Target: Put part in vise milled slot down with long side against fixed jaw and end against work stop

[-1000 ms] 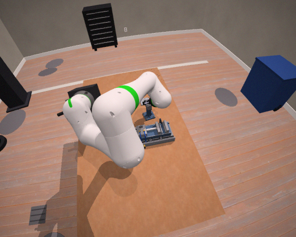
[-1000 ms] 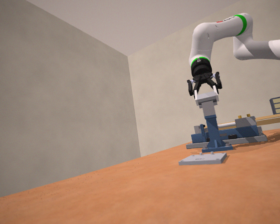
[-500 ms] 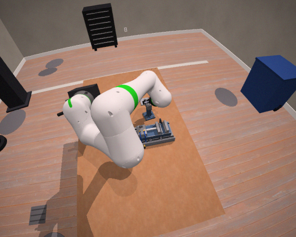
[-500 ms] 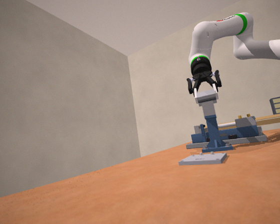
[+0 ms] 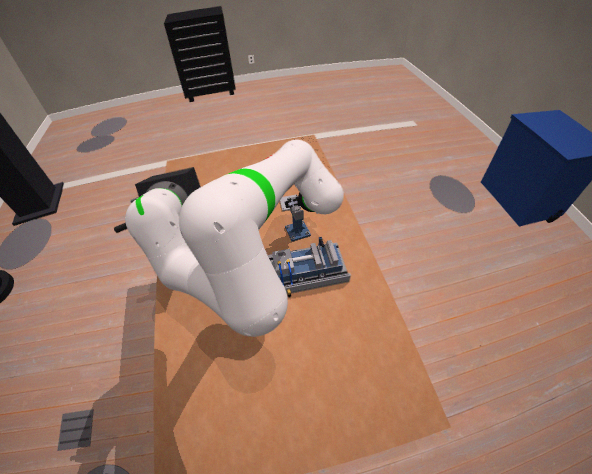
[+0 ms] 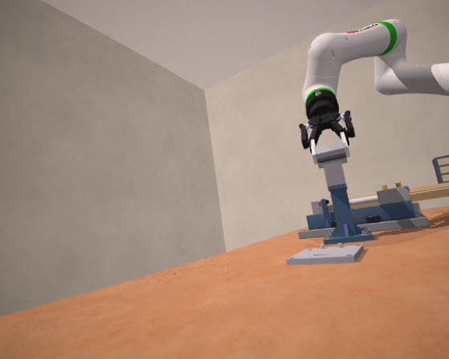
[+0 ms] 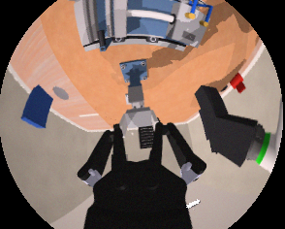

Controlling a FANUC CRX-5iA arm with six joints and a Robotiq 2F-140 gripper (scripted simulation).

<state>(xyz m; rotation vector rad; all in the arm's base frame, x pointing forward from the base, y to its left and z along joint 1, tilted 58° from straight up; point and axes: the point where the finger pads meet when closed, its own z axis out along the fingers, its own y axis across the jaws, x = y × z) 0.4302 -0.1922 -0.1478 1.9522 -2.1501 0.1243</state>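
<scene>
The part lies 20 mm to the left of my hand and 20 mm below it. From my hand the other things lie so: air cylinder (170 mm to the right, 130 mm below, 120 mm behind); then vise base (190 mm to the right, 160 mm below, 30 mm behind).
</scene>
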